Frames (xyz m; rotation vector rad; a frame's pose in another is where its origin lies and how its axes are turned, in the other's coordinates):
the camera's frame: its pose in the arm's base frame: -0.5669 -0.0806 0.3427 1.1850 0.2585 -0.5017
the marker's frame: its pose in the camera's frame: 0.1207 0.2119 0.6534 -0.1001 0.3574 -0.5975
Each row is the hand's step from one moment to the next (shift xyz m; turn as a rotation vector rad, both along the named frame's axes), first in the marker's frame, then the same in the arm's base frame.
Working: the marker's frame: its pose in the arm's base frame: -0.3999 -0.6560 0.6998 1.0859 0.9516 -0.7819

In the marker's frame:
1: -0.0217 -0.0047 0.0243 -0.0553 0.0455 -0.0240
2: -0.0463 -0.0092 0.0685 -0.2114 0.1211 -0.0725
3: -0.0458 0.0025 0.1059 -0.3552 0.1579 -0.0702
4: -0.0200 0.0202 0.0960 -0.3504 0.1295 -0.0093
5: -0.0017 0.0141 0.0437 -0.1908 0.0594 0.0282
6: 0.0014 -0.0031 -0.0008 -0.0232 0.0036 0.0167
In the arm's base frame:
1: -0.0069 -0.0232 0.0223 0.0125 0.0396 0.0631
2: -0.0101 -0.0651 0.0508 0.0058 0.1178 0.2252
3: 0.0095 -0.0975 0.0610 -0.0182 0.1355 0.3706
4: 0.0331 -0.0846 0.0422 -0.0268 0.0688 0.3663
5: 0.0223 -0.0376 0.0142 -0.0164 0.0025 0.2011
6: -0.0024 -0.0002 -0.0025 -0.0020 -0.0134 0.0254

